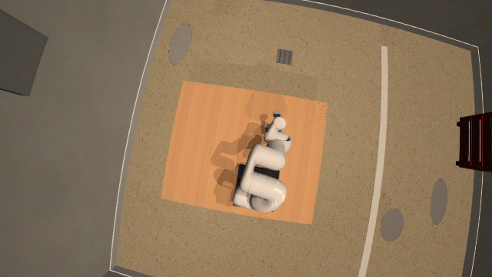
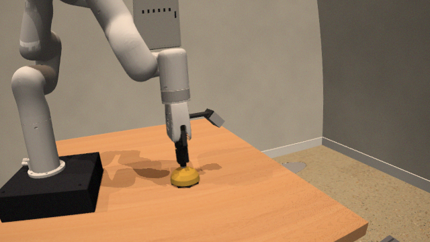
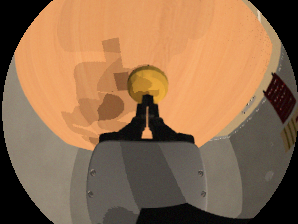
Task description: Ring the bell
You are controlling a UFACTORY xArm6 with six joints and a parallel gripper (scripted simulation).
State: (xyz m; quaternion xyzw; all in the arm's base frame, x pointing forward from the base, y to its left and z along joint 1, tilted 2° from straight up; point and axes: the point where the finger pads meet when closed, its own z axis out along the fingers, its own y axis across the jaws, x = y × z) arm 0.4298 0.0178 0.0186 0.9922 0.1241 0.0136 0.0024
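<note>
Right now my hand is 30 mm above the black button. Also, from my hand: yellow bell (40 mm below).
</note>
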